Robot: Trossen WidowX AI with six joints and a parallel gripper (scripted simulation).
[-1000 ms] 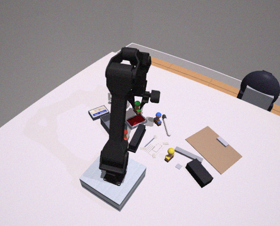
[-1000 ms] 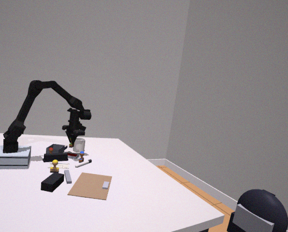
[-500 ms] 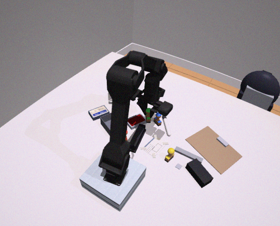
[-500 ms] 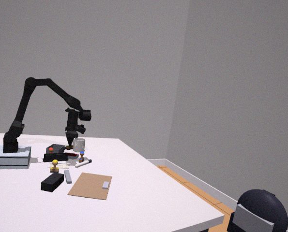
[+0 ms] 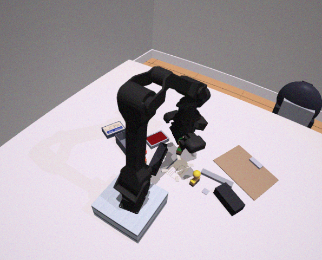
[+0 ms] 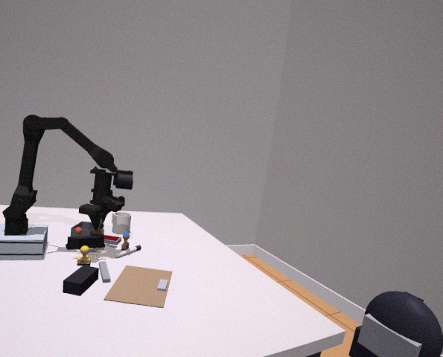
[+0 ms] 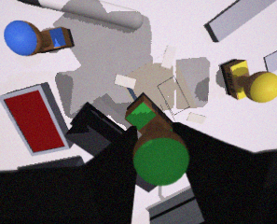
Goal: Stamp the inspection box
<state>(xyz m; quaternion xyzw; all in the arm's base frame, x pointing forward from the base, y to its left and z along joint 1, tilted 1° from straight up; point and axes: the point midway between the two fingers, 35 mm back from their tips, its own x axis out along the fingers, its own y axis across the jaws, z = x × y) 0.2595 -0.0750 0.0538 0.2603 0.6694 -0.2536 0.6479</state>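
Right now my gripper tip is 100 mm above the beige card, 20 mm past it and 10 mm to the left of it. Also, from my gripper tip: green-knobbed stamp: right at my gripper tip; then yellow-knobbed stamp: 80 mm to the right, 70 mm below, 60 mm behind; then blue-knobbed stamp: 120 mm ahead, 70 mm below, 20 mm to the left.
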